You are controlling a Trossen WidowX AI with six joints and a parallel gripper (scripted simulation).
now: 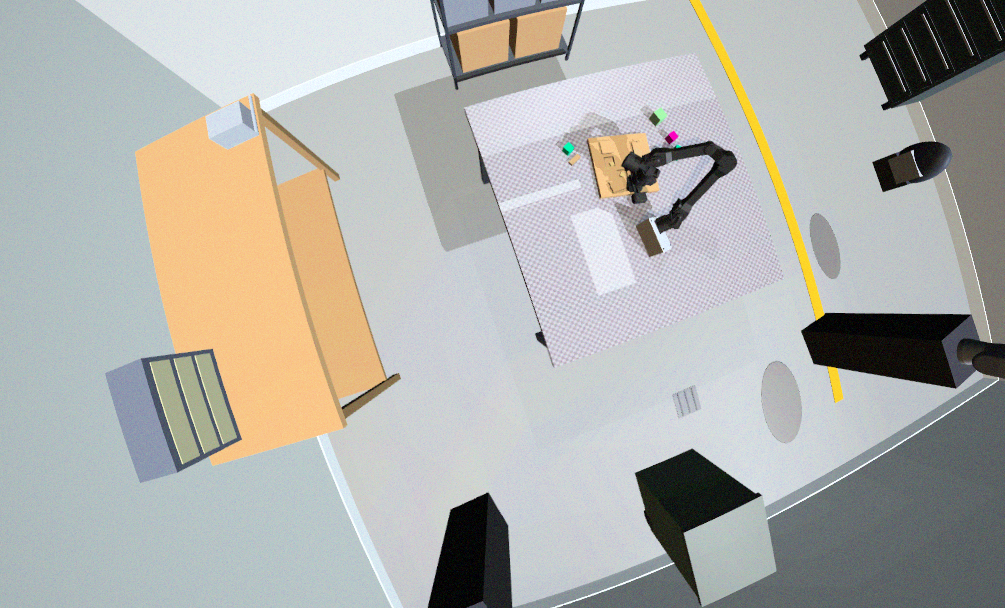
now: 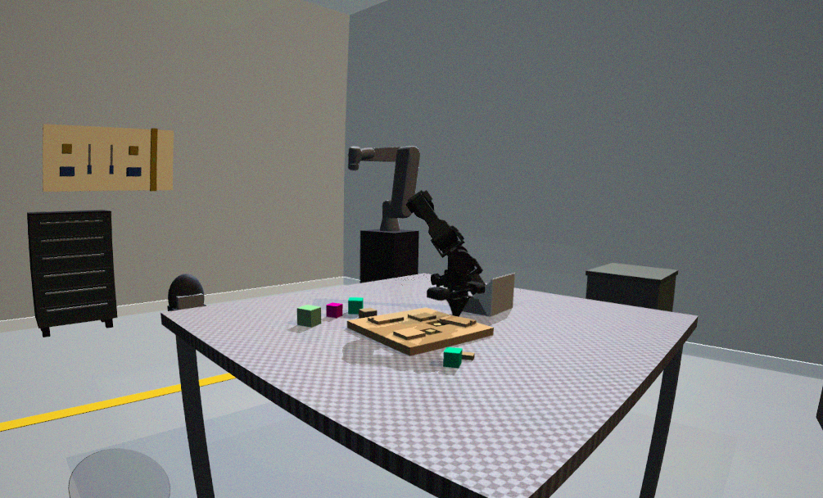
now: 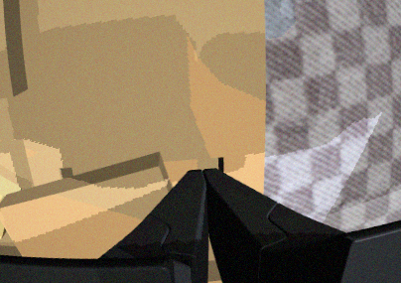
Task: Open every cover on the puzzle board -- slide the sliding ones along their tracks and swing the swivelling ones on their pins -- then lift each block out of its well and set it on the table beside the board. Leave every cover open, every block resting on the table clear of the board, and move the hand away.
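Right now my gripper tip is 120 mm short of the puzzle board and 60 mm to the left of it. From my gripper tip the other things lie so: magenta block: 140 mm ahead, 360 mm to the right; light green block: 260 mm ahead, 350 mm to the right.
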